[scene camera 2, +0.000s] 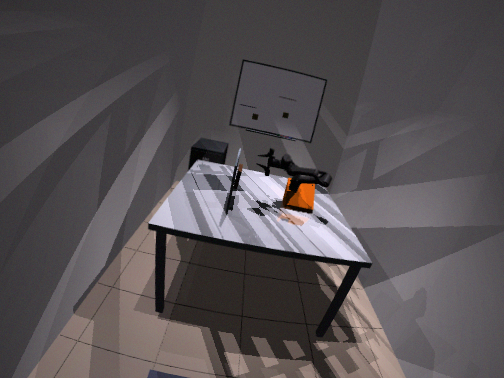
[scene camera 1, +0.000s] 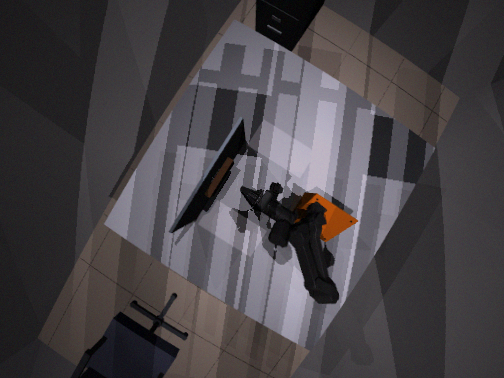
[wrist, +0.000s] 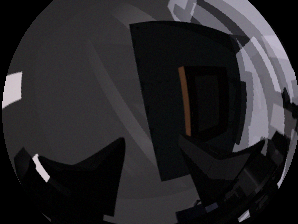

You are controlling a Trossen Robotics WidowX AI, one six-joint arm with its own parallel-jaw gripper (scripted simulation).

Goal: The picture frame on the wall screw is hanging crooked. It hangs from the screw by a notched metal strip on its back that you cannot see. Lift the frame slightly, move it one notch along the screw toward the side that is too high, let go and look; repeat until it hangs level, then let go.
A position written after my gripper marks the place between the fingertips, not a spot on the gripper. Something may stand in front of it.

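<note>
Wall panel: wall panel (scene camera 1: 234, 141), (wrist: 160, 48). My gripper (scene camera 1: 240, 188), (wrist: 152, 140).
</note>
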